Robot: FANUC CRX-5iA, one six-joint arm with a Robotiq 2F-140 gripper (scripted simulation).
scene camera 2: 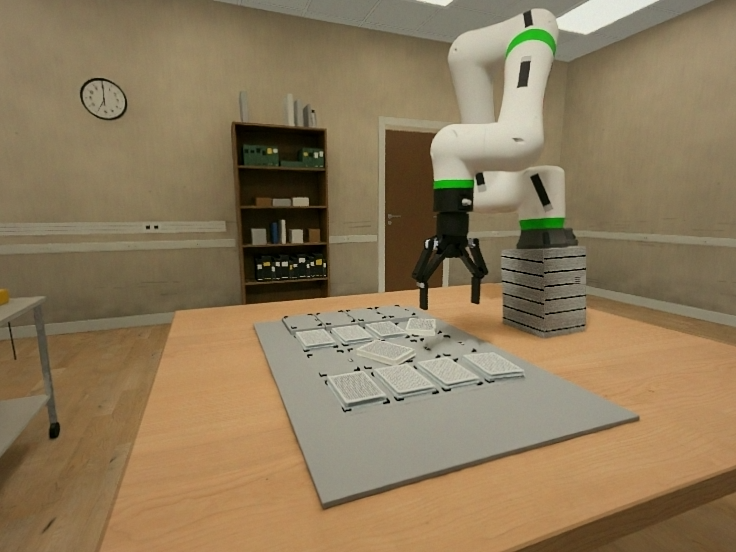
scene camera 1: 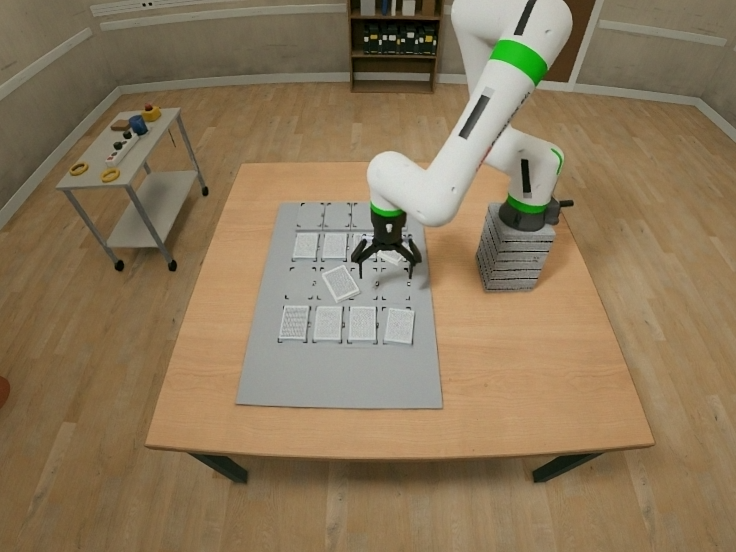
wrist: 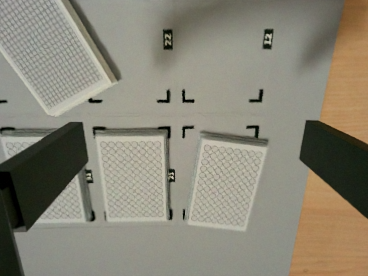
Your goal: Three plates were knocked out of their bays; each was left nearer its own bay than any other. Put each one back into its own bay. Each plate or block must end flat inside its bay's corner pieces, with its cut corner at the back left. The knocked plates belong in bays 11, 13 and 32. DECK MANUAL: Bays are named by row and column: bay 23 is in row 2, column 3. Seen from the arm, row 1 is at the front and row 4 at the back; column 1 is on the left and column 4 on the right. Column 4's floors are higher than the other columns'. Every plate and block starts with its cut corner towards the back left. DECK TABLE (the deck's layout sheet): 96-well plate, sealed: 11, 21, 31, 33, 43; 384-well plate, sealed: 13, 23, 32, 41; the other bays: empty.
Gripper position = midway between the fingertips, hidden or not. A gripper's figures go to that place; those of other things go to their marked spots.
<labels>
My gripper (scene camera 2: 450, 306): 0.99 m from the lens. A sealed 96-well plate (scene camera 2: 493, 367) is 0.94 m from the lens.
</labels>
